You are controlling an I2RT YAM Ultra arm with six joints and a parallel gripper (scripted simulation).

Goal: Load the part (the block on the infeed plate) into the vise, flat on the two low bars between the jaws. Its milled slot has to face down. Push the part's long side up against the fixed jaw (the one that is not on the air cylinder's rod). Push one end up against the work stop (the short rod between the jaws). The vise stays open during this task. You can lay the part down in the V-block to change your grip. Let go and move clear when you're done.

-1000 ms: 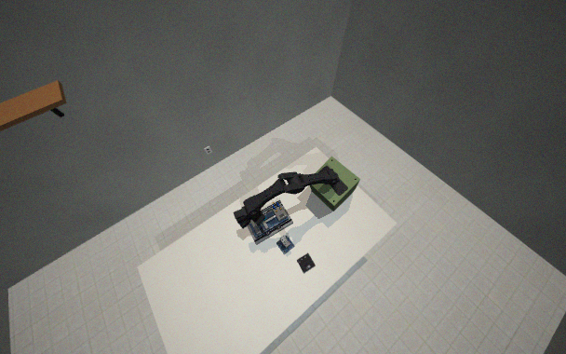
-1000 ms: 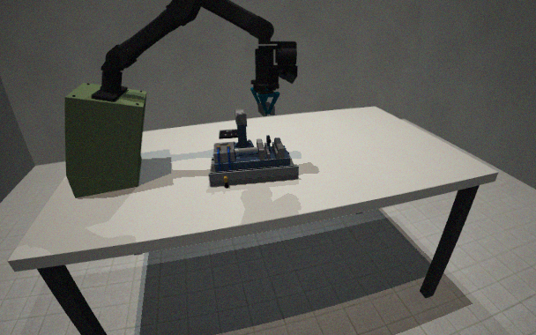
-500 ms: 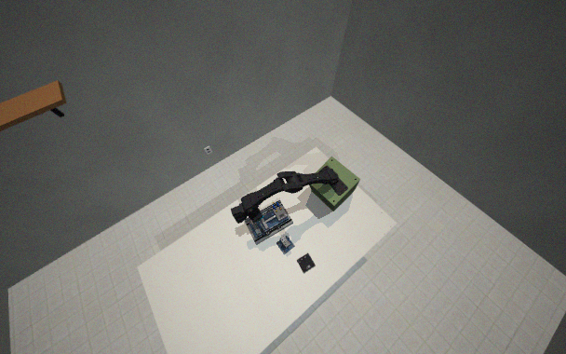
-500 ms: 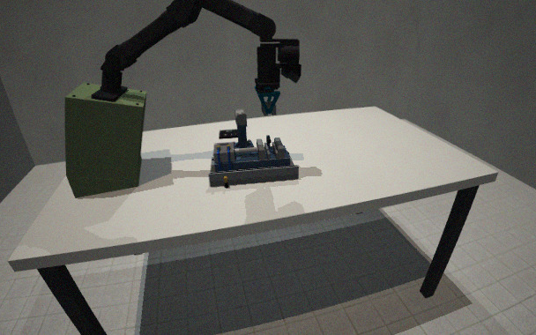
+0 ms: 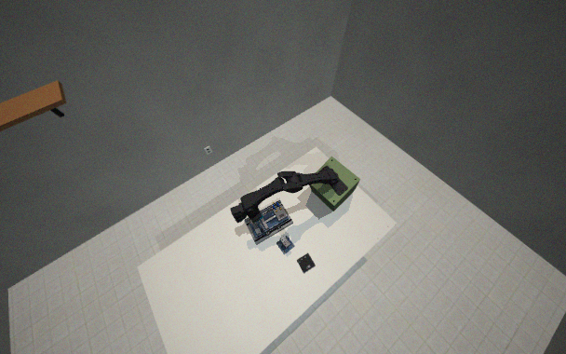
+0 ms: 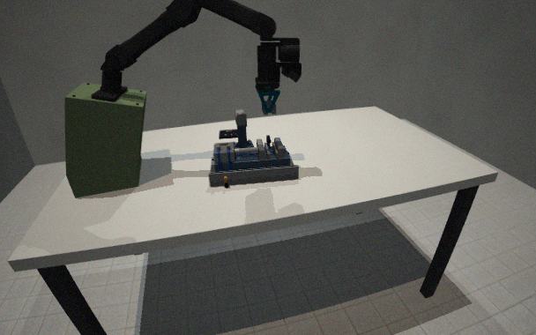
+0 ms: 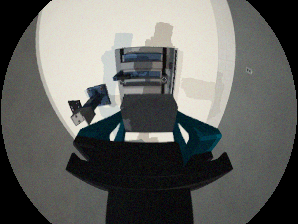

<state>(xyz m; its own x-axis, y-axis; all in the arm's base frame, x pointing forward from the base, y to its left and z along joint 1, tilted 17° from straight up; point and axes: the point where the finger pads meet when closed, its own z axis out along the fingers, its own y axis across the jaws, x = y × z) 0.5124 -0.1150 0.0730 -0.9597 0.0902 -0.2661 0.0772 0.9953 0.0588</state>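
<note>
The grey block part is 1 cm below my hand. Round my hand: cylinder rod: 16 cm below, 8 cm behind, 2 cm to the left; then air cylinder: 16 cm below, 15 cm behind, 3 cm to the left; then vise: 19 cm below, 6 cm behind, 2 cm to the left.
</note>
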